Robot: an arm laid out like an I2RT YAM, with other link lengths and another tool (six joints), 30 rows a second.
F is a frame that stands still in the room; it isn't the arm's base.
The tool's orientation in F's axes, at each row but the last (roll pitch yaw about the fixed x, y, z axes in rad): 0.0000, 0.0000, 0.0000; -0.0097, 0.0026, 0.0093; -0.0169, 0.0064, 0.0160; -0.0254, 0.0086, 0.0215; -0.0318, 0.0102, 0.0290
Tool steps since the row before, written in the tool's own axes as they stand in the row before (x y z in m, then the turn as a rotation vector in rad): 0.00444, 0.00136, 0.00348, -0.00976, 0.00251, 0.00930; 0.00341, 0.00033, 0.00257, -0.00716, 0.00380, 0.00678; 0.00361, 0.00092, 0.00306, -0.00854, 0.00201, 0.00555; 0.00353, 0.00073, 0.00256, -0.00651, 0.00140, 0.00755; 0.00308, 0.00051, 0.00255, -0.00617, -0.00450, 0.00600
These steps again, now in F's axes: 0.00444, 0.00136, 0.00348, -0.00976, 0.00251, 0.00930; 0.00341, 0.00039, 0.00256, -0.00718, 0.00380, 0.00676; 0.00361, 0.00103, 0.00302, -0.00854, 0.00197, 0.00557; 0.00353, 0.00087, 0.00251, -0.00648, 0.00145, 0.00757; 0.00309, 0.00068, 0.00250, -0.00598, -0.00448, 0.00620
